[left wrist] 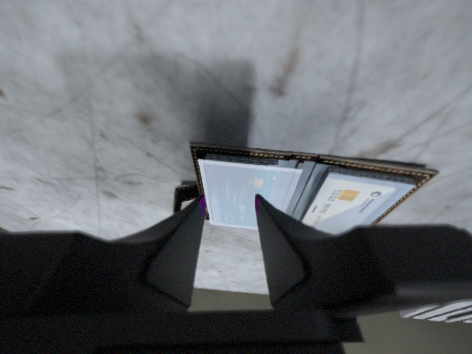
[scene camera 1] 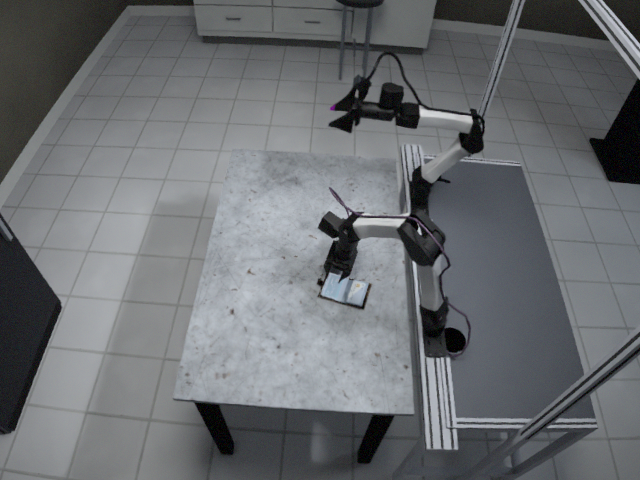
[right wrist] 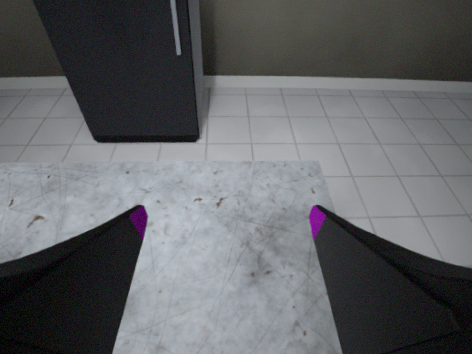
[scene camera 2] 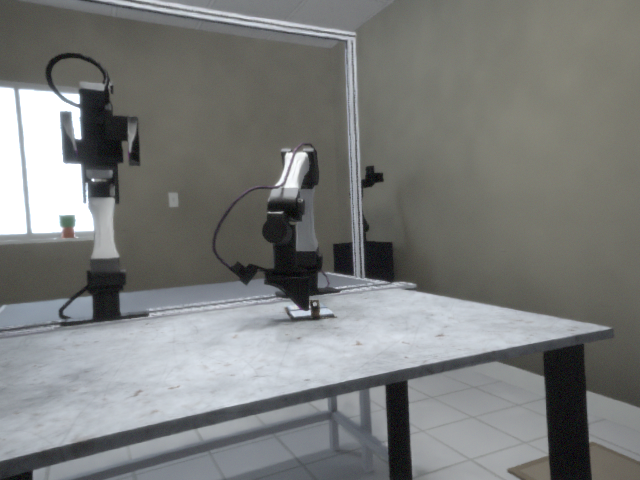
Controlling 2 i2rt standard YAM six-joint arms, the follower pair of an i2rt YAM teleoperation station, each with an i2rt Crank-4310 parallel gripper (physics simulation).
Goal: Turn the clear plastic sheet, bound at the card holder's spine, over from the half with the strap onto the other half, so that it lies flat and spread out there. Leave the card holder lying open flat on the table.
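Observation:
The card holder (scene camera 1: 342, 302) (scene camera 2: 295, 317) (left wrist: 370, 161) lies open on the table. Its strap (left wrist: 184, 192) (scene camera 2: 315, 308) sticks out beyond the left half in the left wrist view. The clear plastic sheet (left wrist: 240, 192) lies over that strap half, with a pale card under it. The other half bears a white and grey card (left wrist: 340, 200) with a gold chip. My left gripper (left wrist: 230, 197) is partly open, pointing down, its fingertips over the strap half near the sheet's edge; nothing shows gripped between them. My right gripper (right wrist: 228, 209) (scene camera 1: 333, 116) is wide open and empty, high above the far end of the table.
The marbled table (scene camera 1: 289, 361) (scene camera 2: 206, 382) stands in front of the robot's grey bench (scene camera 1: 496, 310). Metal frame posts (scene camera 2: 352, 155) rise around the station. A dark fridge (right wrist: 125, 70) stands beyond the table, and a stool (scene camera 1: 360, 3) stands by white drawers (scene camera 1: 242, 15).

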